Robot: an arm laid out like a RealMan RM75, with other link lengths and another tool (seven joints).
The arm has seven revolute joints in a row. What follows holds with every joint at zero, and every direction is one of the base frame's. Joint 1 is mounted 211.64 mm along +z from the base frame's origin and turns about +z. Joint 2 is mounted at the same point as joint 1 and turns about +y. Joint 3 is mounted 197.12 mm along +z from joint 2 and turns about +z. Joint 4 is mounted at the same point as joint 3 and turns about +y. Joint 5 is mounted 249.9 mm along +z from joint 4 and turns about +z. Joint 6 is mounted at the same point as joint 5 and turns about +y. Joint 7 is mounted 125.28 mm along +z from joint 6 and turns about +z. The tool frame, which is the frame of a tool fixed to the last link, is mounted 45 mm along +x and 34 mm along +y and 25 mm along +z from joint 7; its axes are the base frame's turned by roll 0, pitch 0.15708 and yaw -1.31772 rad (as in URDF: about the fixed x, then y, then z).
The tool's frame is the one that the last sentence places.
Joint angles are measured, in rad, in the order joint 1, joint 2, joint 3, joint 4, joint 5, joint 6, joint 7. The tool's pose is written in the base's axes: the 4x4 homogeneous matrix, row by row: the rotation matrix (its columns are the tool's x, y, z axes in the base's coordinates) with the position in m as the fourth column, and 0 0 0 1 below. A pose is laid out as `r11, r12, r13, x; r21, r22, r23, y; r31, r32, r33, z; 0, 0, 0, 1`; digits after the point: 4 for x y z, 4 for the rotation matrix.
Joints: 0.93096 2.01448 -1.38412 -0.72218 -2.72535 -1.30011 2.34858
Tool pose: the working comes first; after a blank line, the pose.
Where each joint sits with the arm in this pose, in the base's axes (m; each line is computed from the numbers above, not from the rounded line before):
joint 1: 0.0000 0.0000 0.2116
joint 2: 0.0000 0.0000 0.2116
joint 3: 0.1063 0.1428 0.1270
joint 4: 0.1063 0.1428 0.1270
joint 5: 0.0851 0.3862 0.0742
joint 6: 0.0851 0.3862 0.0742
joint 7: 0.1634 0.4066 -0.0214
the tool: 0.1996 0.3585 -0.0348

0.3923, 0.6025, 0.6951, 0.1996; 0.6376, -0.7228, 0.2666, 0.3585; 0.6630, 0.3386, -0.6677, -0.0348; 0, 0, 0, 1
